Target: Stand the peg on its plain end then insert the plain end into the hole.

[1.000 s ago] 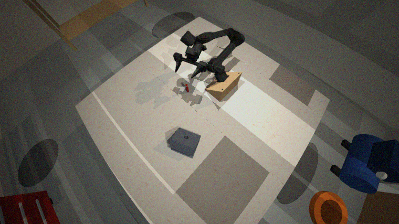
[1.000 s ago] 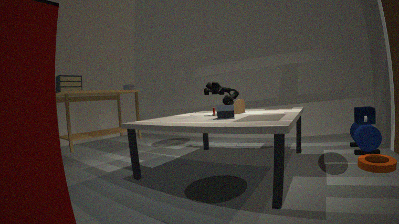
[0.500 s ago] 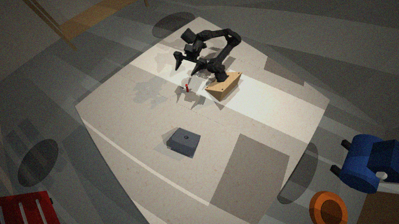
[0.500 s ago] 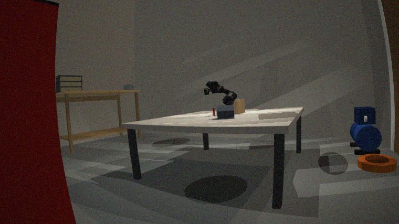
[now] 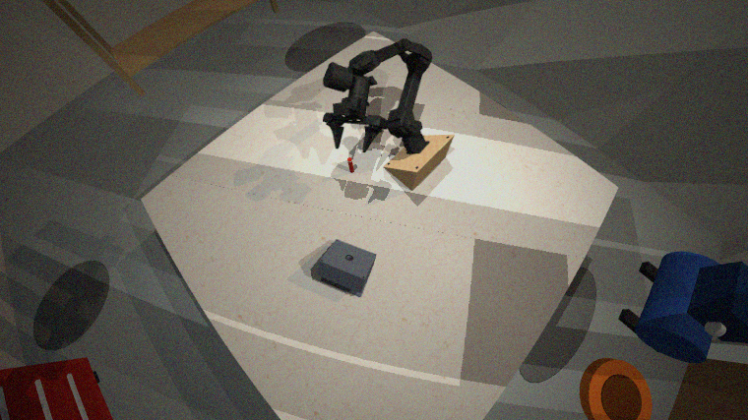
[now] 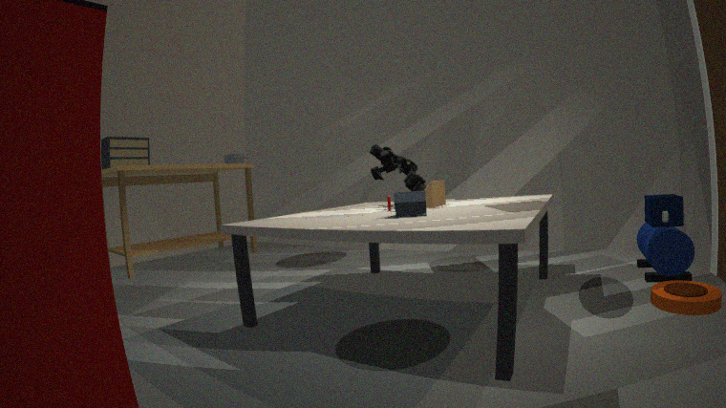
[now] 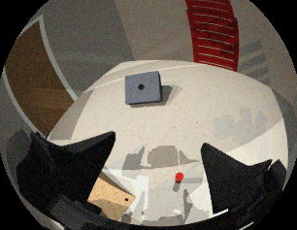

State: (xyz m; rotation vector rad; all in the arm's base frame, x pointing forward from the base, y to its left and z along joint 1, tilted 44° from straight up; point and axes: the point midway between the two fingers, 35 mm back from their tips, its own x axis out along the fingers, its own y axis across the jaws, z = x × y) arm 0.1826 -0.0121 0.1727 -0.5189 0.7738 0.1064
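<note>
My gripper tip is 10 mm past the red peg, 30 mm to the left of it and 110 mm above it. Also, from my gripper tip: sloped grey panel (240 mm ahead, 180 mm to the left, 130 mm below).
</note>
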